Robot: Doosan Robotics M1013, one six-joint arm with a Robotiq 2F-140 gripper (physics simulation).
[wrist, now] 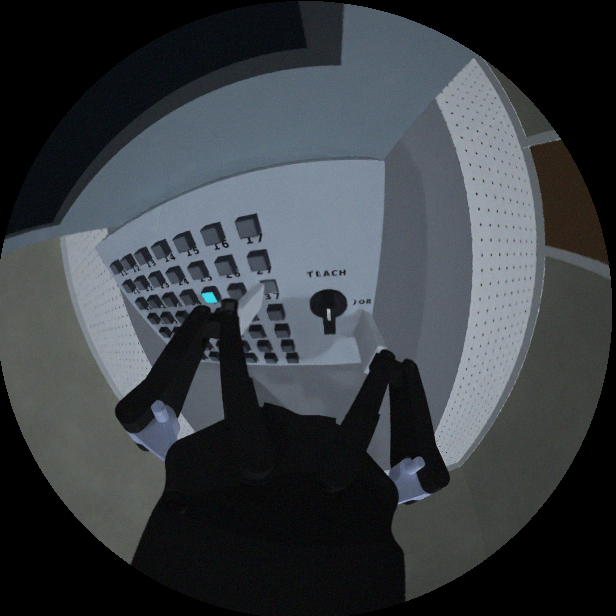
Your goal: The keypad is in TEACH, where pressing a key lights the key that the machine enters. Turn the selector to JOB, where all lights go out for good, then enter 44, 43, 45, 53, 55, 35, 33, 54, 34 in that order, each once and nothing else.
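Observation:
The pale keypad panel (247,275) faces me, with rows of dark square keys numbered from 11 to 17 along the top. One key (210,297) glows cyan in the third row, under key 25; its own label is hidden. The black selector knob (328,304) sits right of the keys, with TEACH (326,273) above it and JOB (362,301) to its right. Its lever and white mark point down in the picture. My gripper (310,322) is open and empty. Its left fingertip (251,304) lies over the keys just right of the lit one, its right fingertip (367,339) below and right of the knob.
Perforated white side walls stand left (97,310) and right (494,258) of the panel, the right one close to my right finger. A grey wall or hood (258,126) rises behind the panel. My left finger hides several keys in the lower rows.

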